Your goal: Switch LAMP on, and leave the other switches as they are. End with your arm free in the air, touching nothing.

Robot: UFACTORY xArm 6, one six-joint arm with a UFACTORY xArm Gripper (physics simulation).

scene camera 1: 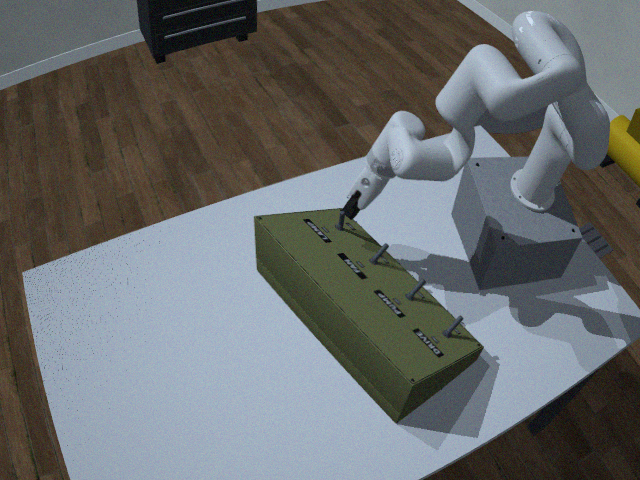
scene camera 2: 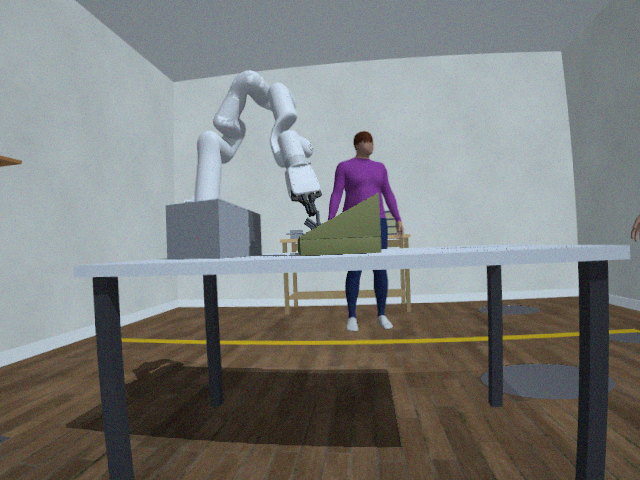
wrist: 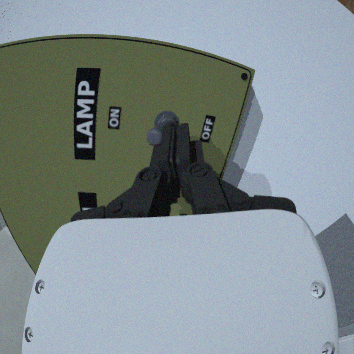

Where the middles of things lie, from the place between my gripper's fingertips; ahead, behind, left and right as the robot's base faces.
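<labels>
Olive sloped switch box [scene camera 1: 396,346]: 80 mm ahead of my hand, 180 mm to the left of it, 50 mm below it.
</labels>
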